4 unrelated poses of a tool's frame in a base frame.
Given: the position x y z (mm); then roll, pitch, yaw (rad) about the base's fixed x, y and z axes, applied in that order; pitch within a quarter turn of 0, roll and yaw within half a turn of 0.
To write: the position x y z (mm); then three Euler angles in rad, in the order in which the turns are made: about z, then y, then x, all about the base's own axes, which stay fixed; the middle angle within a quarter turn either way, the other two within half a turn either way. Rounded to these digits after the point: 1 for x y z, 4 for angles.
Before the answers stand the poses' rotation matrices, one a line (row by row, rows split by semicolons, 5 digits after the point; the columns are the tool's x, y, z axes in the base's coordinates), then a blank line. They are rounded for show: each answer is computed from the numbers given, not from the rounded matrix.
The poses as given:
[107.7 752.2 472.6 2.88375 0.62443 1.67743]
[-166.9 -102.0 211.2 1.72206 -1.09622 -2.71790]
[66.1 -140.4 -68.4 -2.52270 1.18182 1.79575]
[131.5 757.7 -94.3 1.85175 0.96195 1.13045]
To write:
-0.08635 0.94558 0.31371; 0.80669 0.25115 -0.53496; -0.58463 0.20688 -0.78448
-0.41656 0.73962 -0.52862; -0.18787 0.49888 0.84606; 0.88949 0.45174 -0.06886
-0.08459 0.91374 -0.39740; 0.36969 -0.34158 -0.86409; -0.92530 -0.22001 -0.30890
0.24378 0.58677 0.77219; 0.51736 0.59477 -0.61529; -0.82031 0.54950 -0.15858

[107.7 752.2 472.6 -1.6619 0.3191 2.5431]
[-166.9 -102.0 211.2 -2.0837 -0.5570 -1.6520]
[66.1 -140.4 -68.4 -1.6631 -0.4087 1.9141]
[131.5 757.7 -94.3 -1.1770 0.8823 1.8230]

